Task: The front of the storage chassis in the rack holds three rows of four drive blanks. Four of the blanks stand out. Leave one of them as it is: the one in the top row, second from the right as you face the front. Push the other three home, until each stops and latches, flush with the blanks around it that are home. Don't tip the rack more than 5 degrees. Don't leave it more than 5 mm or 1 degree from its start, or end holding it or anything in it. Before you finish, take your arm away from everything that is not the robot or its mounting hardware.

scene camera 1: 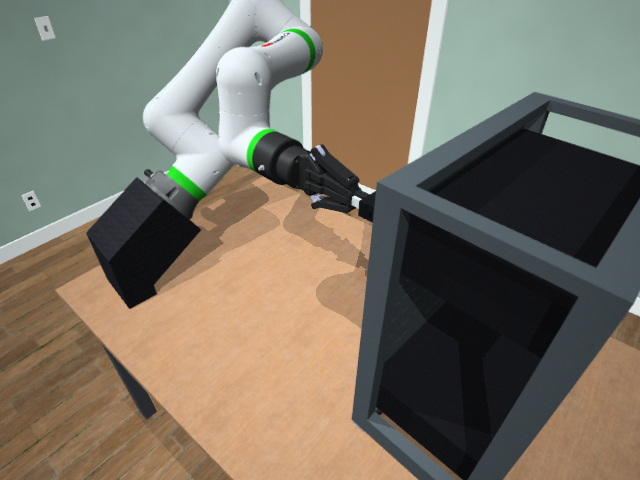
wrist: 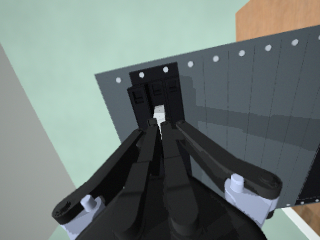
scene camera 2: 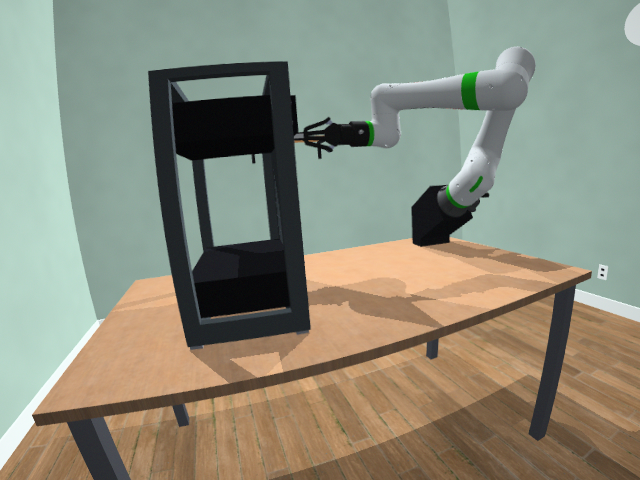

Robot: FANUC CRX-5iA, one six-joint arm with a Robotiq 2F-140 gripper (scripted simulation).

Path:
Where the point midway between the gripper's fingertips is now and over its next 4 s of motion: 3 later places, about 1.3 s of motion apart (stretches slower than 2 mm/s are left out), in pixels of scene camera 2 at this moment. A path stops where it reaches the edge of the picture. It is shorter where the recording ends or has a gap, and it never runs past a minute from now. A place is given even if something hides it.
My gripper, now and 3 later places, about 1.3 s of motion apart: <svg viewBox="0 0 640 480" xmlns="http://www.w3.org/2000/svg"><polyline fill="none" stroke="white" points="284,137 296,128 288,128 282,129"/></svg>

